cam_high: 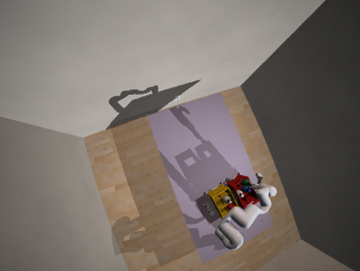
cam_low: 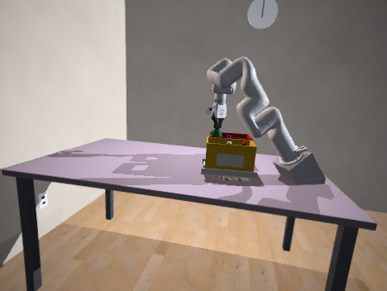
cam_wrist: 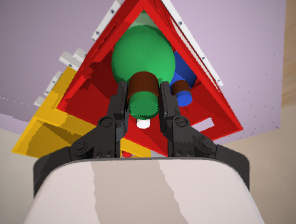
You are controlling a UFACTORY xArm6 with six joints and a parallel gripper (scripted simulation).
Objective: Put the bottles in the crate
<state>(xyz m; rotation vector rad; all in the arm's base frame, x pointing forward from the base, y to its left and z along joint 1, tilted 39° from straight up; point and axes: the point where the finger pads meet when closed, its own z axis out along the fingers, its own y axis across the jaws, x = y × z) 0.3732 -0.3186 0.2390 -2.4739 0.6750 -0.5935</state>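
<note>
The green-label bottle is 7 cm below my hand. The rest, counted from my hand: red crate (15 cm below, 10 cm behind, 1 cm to the left); then blue-label bottle (14 cm below, 8 cm behind, 3 cm to the right); then white bottle (19 cm to the left, 15 cm behind, 14 cm below).
</note>
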